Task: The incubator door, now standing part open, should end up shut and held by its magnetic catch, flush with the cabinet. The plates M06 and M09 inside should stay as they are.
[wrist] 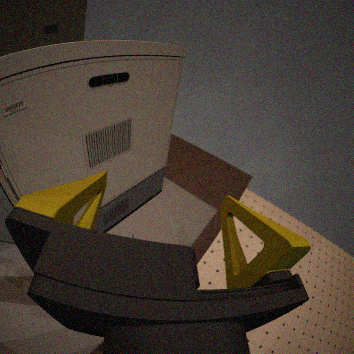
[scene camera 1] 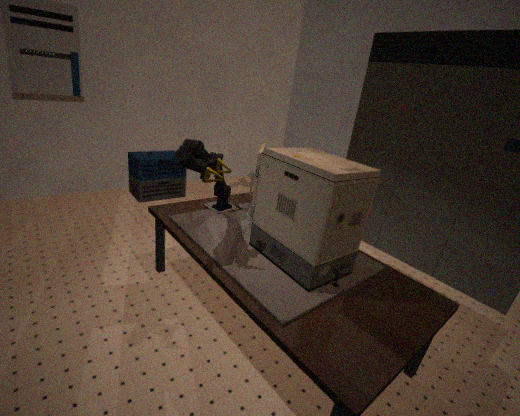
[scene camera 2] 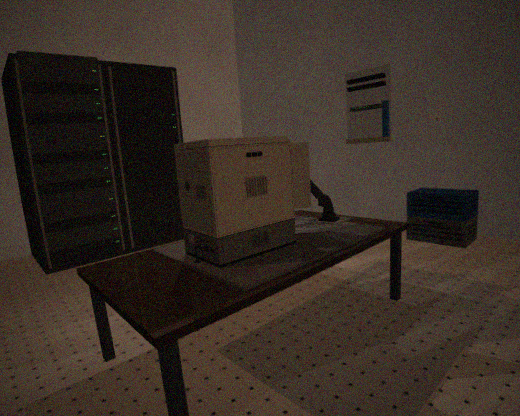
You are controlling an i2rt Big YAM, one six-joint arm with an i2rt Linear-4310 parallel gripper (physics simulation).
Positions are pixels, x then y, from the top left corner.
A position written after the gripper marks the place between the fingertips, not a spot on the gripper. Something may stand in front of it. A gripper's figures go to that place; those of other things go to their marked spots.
The gripper (wrist: 167, 190) is 0.14 m from the lens. A beige incubator (wrist: 81, 107) is 0.36 m from the lens.
